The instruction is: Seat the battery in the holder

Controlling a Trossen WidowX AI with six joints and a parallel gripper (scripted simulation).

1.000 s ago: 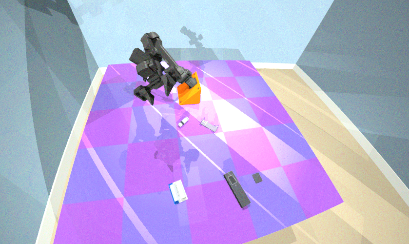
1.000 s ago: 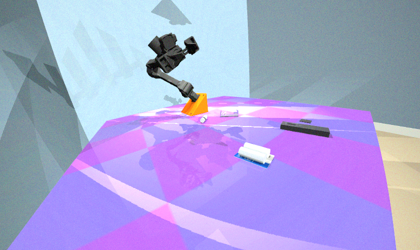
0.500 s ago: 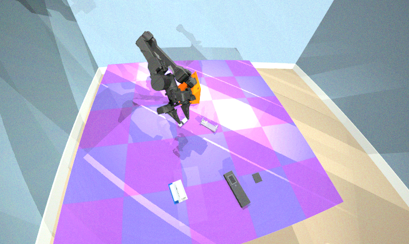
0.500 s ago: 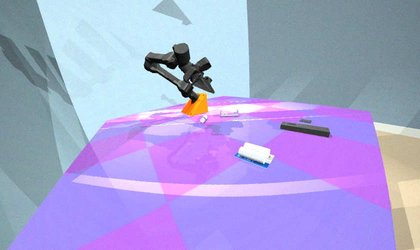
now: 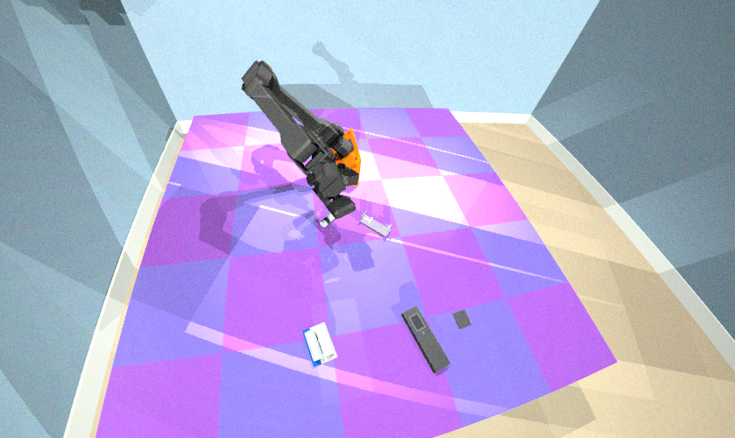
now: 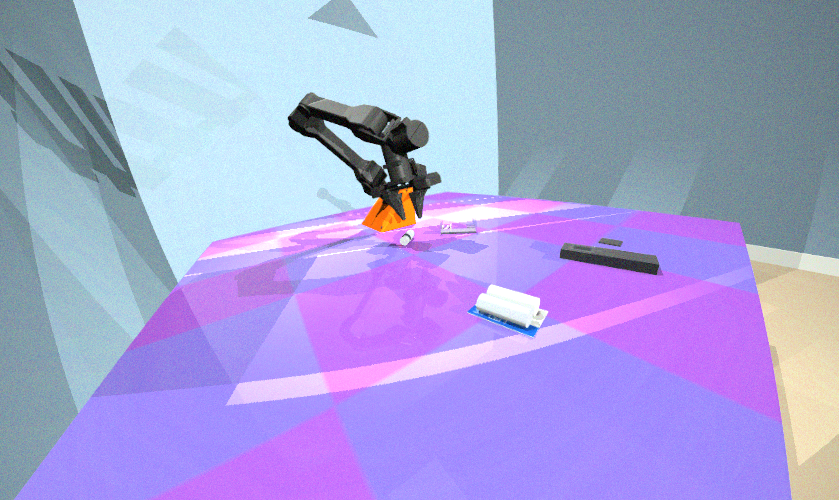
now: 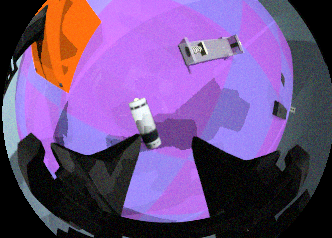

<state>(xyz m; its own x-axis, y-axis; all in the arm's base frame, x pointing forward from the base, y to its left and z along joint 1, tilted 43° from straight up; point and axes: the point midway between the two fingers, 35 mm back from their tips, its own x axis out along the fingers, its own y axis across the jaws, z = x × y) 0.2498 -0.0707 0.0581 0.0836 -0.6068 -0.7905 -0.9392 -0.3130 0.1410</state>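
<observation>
My gripper tip is 50 mm above the battery, 20 mm past it and 10 mm to the left of it. Also, from my gripper tip: black battery door: 370 mm ahead, 290 mm to the left, 60 mm below; then white-and-blue battery pack: 340 mm ahead, 90 mm to the right, 50 mm below; then black remote: 390 mm ahead, 170 mm to the left, 50 mm below.
</observation>
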